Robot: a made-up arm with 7 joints.
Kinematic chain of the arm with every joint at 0, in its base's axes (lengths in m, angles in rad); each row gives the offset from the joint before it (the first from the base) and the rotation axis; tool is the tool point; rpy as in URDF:
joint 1: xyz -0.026 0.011 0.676 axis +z
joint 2: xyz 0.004 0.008 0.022 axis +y
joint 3: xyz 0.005 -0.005 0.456 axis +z
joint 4: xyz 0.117 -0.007 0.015 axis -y
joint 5: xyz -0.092 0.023 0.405 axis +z
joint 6: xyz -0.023 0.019 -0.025 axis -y
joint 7: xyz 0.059 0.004 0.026 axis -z
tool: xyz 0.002 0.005 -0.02 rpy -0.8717 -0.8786 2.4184
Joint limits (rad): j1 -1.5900..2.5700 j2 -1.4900..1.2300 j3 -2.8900..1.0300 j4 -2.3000..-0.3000 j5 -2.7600..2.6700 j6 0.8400..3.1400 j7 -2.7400..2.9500
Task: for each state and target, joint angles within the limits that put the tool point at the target. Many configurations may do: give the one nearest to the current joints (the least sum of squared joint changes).
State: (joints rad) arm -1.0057 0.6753 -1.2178 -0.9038 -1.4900 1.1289 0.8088
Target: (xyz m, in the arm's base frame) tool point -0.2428 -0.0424 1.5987
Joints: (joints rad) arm -1.2204 -0.1069 -1.3532 -0.4167 -1.5093 1.0330 0.8098
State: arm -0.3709 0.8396 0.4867 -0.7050 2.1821 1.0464 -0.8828
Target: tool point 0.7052 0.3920 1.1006
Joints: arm 0.1613 0.7436 0.7101 -0.9218 2.1789 1.0264 -0.8876
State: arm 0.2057 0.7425 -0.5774 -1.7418 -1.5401 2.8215 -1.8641
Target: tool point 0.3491 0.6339 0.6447
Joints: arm 0.9378 0.8331 -0.0583 -1.6909 -1.5067 2.8200 -1.8642
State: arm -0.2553 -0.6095 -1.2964 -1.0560 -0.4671 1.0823 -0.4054
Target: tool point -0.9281 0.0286 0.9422
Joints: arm -0.3008 -1.3842 -1.4767 -0.5604 -0.2445 1.4810 -0.2809
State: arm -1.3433 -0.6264 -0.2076 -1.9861 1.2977 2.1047 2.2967
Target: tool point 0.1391 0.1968 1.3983
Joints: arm -1.3767 -1.0658 0.4078 -1.8515 1.2472 2.0637 2.2985
